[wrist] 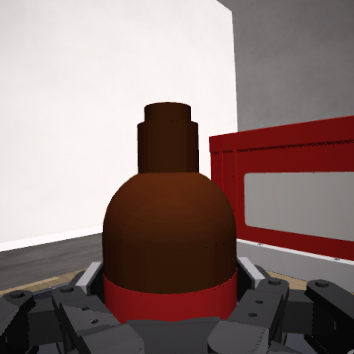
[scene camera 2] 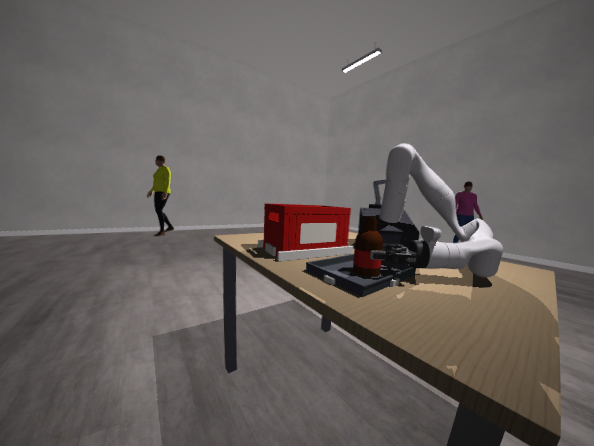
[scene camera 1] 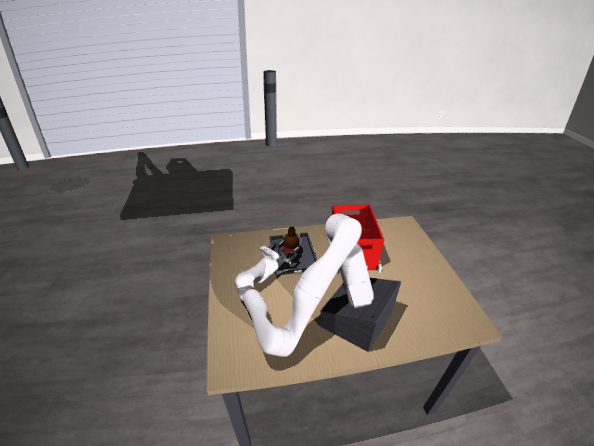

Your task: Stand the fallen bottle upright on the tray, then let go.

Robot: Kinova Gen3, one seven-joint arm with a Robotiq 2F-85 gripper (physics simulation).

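Places are measured from the arm's base along level axes (x back, y right, z up), in centimetres.
Pixels of known places: gripper, between the fingertips: [wrist: 170, 276] [scene camera 2: 367, 251] [scene camera 1: 291, 244]; arm's base, origin of its link: [scene camera 2: 389, 218] [scene camera 1: 361, 298].
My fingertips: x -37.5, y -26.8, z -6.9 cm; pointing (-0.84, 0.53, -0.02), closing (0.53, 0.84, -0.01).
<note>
Ahead of a thing's pixels: the offset from my fingertips to its top centre. "*": to the spot under its first point.
The brown bottle @(dy -0.1, dx +0.1, dz +9.6 cm) [scene camera 1: 291, 242] [scene camera 2: 369, 243] [wrist: 169, 225] with a red band is upright over the dark tray @(dy +0.6, dx -0.7, dz -3.9 cm) [scene camera 1: 308, 255] [scene camera 2: 345, 286], inside its rim. Its base is at or very near the tray floor in the scene camera 2 view; a small gap cannot be ruled out. My gripper [scene camera 1: 291, 249] [scene camera 2: 374, 255] [wrist: 170, 276] reaches in level from the side and is shut on the bottle at the red band, one finger on each side. The tray floor and the bottle's base are hidden in the wrist view.
A red crate @(dy +29.2, dx -4.7, dz +11.1 cm) [scene camera 1: 374, 255] [scene camera 2: 290, 227] [wrist: 227, 160] stands beside the tray, with a white strip @(* dy +18.7, dx -5.7, dz -4.9 cm) [scene camera 2: 315, 253] along its foot. A dark box [scene camera 1: 357, 322] stands under the arm's raised part. The table edge [scene camera 2: 320, 307] runs close to the tray. Two people stand farther off.
</note>
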